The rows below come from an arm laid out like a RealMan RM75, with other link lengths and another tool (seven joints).
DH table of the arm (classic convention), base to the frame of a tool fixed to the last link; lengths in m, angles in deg. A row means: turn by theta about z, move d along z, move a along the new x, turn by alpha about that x. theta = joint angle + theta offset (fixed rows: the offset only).
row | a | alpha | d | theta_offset
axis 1 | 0 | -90 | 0.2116 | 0
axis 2 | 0 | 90 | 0 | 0
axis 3 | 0 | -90 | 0.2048 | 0
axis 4 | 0 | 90 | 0 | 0
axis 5 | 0 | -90 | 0.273 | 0
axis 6 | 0 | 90 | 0 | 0
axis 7 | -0.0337 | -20.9 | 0.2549 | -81
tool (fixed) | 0 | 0 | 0.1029 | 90
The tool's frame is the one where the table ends.
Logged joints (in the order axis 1, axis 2, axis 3, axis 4, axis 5, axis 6, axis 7), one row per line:
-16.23, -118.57, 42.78, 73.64, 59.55, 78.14, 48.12
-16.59, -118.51, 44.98, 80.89, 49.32, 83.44, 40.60
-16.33, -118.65, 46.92, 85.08, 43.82, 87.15, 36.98
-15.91, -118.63, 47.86, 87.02, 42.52, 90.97, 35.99
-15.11, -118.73, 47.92, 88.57, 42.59, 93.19, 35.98
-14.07, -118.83, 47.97, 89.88, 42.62, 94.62, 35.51
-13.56, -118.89, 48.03, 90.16, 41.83, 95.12, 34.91
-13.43, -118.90, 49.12, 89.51, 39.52, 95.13, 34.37
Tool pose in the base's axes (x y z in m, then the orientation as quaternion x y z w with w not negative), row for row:
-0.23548, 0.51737, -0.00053, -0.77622, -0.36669, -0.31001, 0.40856
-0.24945, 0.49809, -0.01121, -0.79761, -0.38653, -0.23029, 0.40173
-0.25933, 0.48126, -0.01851, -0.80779, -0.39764, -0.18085, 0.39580
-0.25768, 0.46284, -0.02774, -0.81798, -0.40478, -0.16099, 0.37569
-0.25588, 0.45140, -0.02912, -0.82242, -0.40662, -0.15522, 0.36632
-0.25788, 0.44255, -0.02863, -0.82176, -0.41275, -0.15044, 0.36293
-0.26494, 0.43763, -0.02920, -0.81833, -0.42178, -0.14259, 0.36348
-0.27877, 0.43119, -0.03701, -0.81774, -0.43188, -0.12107, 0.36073
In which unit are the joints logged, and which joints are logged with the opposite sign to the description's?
The joints are logged in degrees. Opposite sign: axis 5, axis 6.
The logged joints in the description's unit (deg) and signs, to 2 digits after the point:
-16.23, -118.57, 42.78, 73.64, -59.55, -78.14, 48.12
-16.59, -118.51, 44.98, 80.89, -49.32, -83.44, 40.60
-16.33, -118.65, 46.92, 85.08, -43.82, -87.15, 36.98
-15.91, -118.63, 47.86, 87.02, -42.52, -90.97, 35.99
-15.11, -118.73, 47.92, 88.57, -42.59, -93.19, 35.98
-14.07, -118.83, 47.97, 89.88, -42.62, -94.62, 35.51
-13.56, -118.89, 48.03, 90.16, -41.83, -95.12, 34.91
-13.43, -118.90, 49.12, 89.51, -39.52, -95.13, 34.37

